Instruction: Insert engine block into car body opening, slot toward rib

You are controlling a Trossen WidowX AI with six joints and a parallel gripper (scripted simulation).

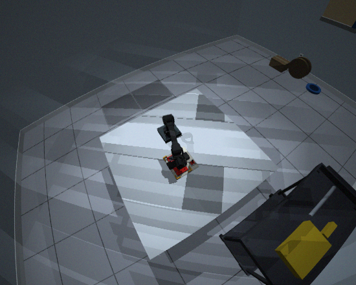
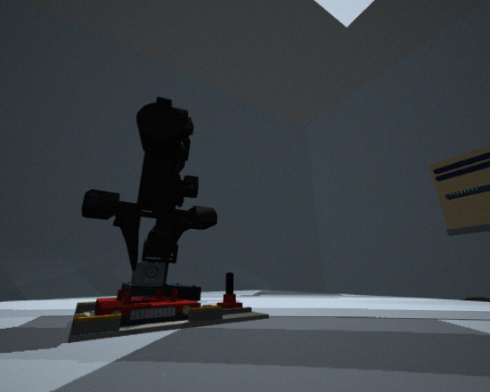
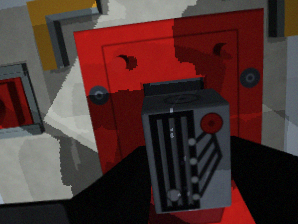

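The engine block lies 1 cm below my gripper tip. The rest, counted from my gripper tip: black upright post 12 cm to the left, 3 cm below, 1 cm ahead.
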